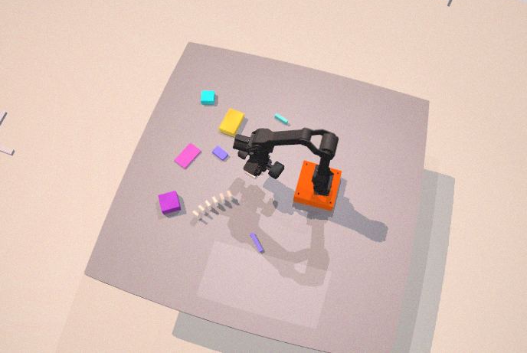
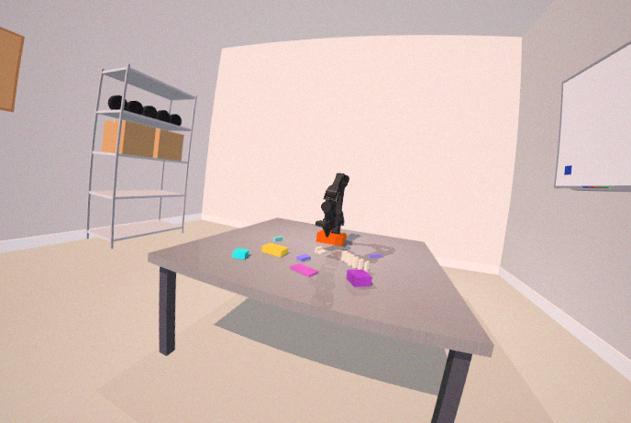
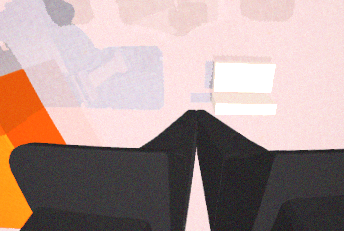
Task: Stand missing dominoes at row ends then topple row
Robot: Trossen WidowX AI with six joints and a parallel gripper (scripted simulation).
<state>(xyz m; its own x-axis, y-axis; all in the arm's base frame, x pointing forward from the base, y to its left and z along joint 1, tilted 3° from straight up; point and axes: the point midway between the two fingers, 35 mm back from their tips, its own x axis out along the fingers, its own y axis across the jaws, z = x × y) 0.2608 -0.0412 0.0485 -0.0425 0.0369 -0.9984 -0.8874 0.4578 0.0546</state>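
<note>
Now: the cyan bar 6 cm behind my gripper tip, 30 cm to the right of it and 7 cm below it. Also, from my gripper tip: yellow block (16 cm ahead, 25 cm to the right, 6 cm below); magenta slab (33 cm ahead, 6 cm to the right, 8 cm below); purple cube (36 cm ahead, 17 cm to the left, 6 cm below).
</note>
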